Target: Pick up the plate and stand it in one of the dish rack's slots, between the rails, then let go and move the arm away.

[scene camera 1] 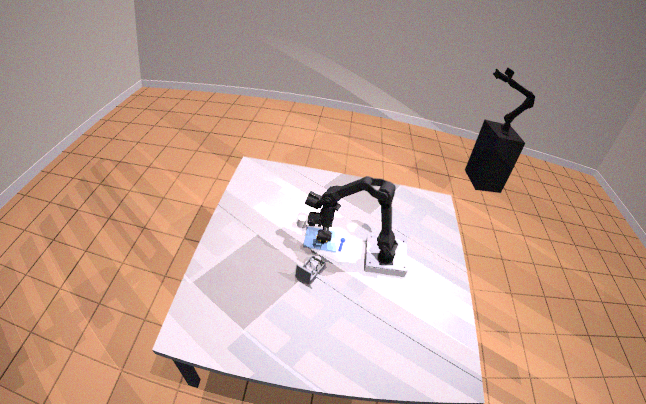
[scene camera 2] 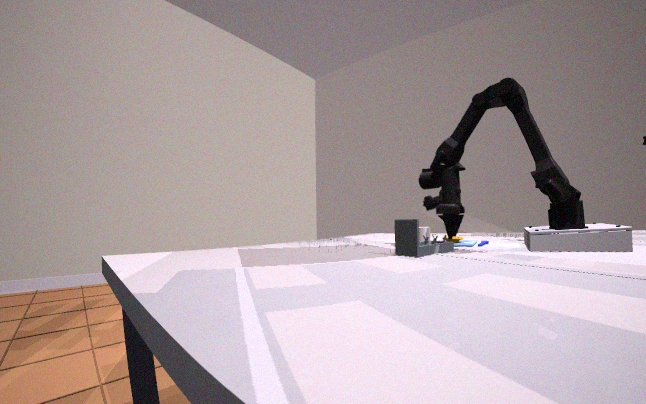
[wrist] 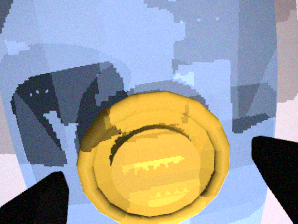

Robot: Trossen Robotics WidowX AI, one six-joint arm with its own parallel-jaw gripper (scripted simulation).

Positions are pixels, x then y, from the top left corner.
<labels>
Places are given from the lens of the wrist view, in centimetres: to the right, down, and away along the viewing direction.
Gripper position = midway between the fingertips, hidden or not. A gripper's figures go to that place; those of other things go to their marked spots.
my gripper (wrist: 161,166): 0, 2, 10
yellow plate (wrist: 152,150): 0, 2, 9
light blue mat (wrist: 68,68): -3, -2, 10
</labels>
